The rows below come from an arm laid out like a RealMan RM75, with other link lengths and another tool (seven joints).
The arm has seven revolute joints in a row. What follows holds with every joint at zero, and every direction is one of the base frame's.
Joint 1 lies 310.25 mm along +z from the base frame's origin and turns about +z.
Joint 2 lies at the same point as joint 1 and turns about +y.
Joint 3 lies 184.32 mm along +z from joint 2 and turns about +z.
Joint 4 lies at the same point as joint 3 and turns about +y.
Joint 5 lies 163.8 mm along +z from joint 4 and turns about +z.
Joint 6 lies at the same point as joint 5 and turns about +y.
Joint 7 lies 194.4 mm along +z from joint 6 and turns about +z.
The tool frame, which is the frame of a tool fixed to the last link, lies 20 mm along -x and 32 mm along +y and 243 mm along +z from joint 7; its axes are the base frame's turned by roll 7.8, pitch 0 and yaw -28.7 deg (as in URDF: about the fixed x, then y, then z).
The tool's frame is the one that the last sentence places.
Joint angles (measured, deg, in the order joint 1, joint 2, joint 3, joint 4, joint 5, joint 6, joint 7), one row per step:
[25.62, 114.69, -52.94, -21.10, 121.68, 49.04, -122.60]
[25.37, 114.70, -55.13, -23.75, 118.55, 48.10, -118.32]
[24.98, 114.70, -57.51, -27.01, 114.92, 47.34, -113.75]
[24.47, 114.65, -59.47, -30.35, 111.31, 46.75, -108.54]
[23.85, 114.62, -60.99, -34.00, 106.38, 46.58, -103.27]
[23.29, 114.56, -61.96, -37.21, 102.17, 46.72, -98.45]
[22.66, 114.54, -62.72, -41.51, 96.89, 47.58, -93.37]
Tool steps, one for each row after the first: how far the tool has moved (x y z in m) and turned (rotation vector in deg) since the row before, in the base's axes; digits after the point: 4 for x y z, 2 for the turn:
[-0.0086, -0.0037, -0.0162, -2.69, -0.32, 0.80]
[-0.0104, -0.0050, -0.0166, -2.80, -0.77, 1.15]
[-0.0083, -0.0046, -0.0121, -2.36, -0.15, 0.60]
[-0.0066, -0.0073, -0.0145, -2.70, -1.02, 0.79]
[-0.0047, -0.0057, -0.0092, -2.01, -0.59, 0.39]
[-0.0088, -0.0075, -0.0092, -2.18, -1.36, 1.27]

